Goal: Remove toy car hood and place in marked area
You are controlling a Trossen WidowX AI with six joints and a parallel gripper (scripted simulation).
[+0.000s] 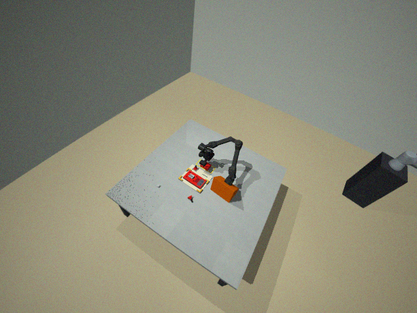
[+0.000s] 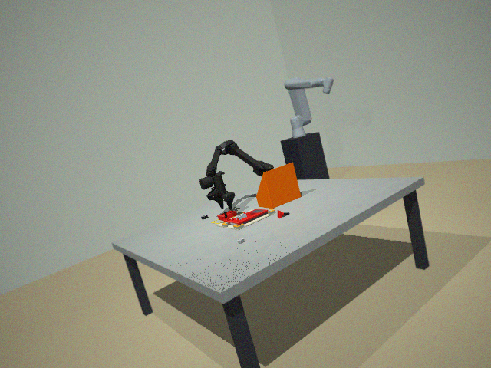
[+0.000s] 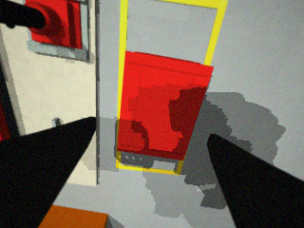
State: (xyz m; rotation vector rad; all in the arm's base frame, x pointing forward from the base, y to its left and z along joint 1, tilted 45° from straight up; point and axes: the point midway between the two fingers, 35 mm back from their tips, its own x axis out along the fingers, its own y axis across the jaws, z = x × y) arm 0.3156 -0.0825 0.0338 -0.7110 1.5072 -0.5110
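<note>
Right now my gripper tip is 30 mm above the hood.
</note>
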